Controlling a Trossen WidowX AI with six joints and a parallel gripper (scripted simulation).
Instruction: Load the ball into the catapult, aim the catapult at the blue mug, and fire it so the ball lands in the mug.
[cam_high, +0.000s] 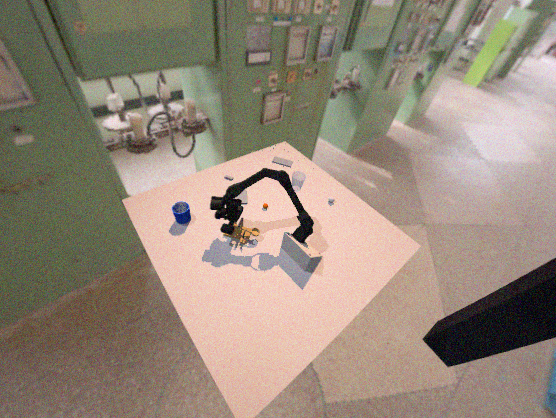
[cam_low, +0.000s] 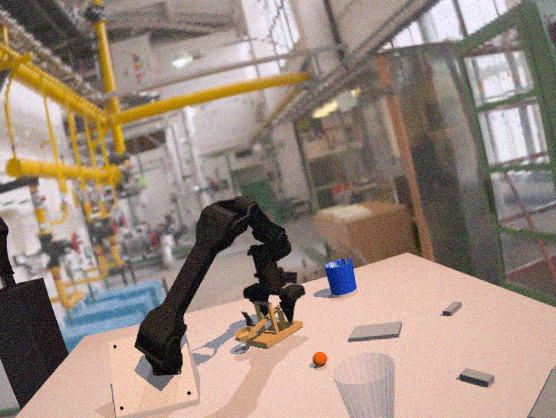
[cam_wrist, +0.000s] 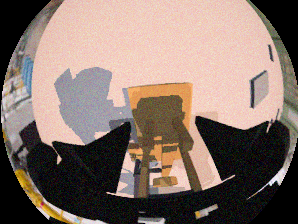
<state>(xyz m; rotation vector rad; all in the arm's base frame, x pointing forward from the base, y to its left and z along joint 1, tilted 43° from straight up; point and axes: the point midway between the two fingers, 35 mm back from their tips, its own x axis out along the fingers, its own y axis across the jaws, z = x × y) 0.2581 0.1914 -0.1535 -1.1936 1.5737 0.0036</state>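
The orange ball is 26 cm to the right of my gripper tip, 7 cm ahead of it and 2 cm below it. The rest, counted from my gripper tip: wooden catapult 6 cm behind, 4 cm to the right, 2 cm above; blue mug 22 cm ahead, 20 cm to the left; clear cup 54 cm to the right, 12 cm ahead.
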